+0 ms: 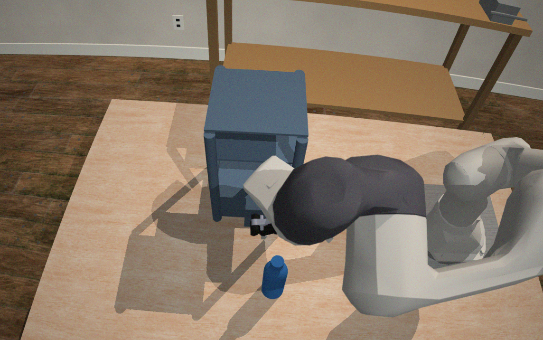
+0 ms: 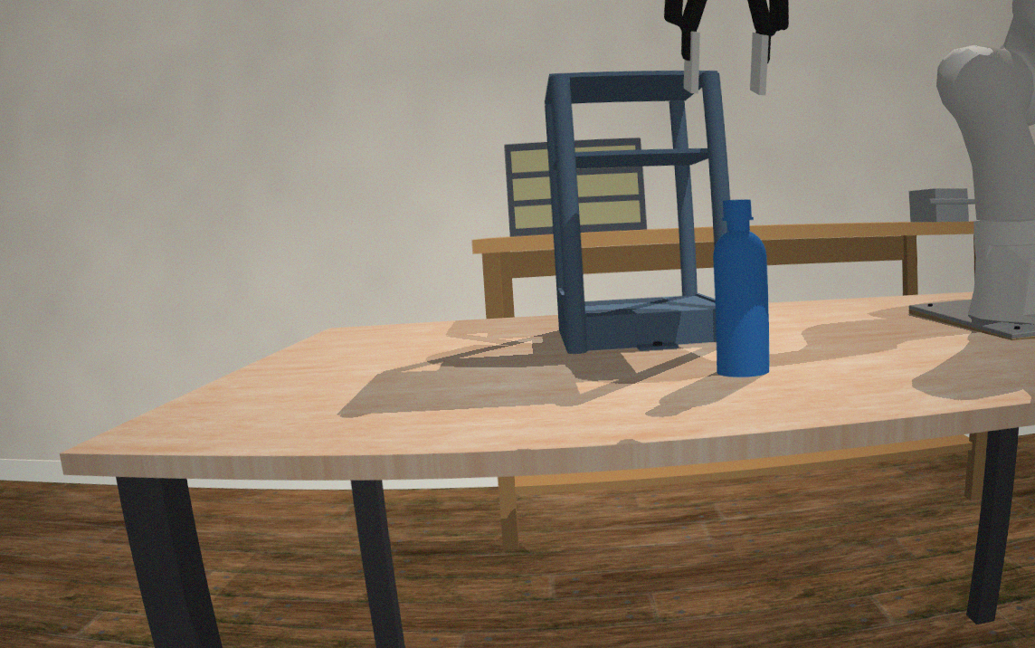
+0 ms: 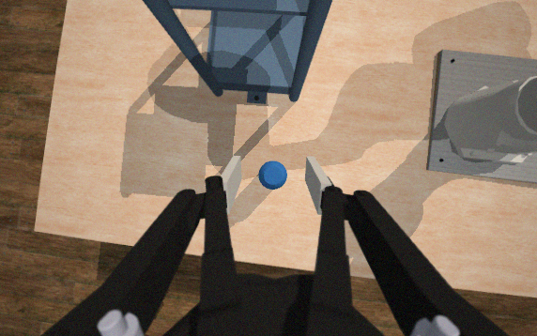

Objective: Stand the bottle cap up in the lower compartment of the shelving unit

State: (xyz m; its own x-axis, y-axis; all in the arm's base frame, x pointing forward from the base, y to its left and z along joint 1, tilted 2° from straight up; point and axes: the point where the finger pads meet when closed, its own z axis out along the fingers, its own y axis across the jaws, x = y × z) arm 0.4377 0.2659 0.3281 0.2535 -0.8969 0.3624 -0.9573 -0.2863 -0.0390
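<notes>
Right now my hand is 210 mm above the blue bottle. Also, from my hand: blue shelving unit 130 mm ahead, 300 mm to the right, 140 mm below.
</notes>
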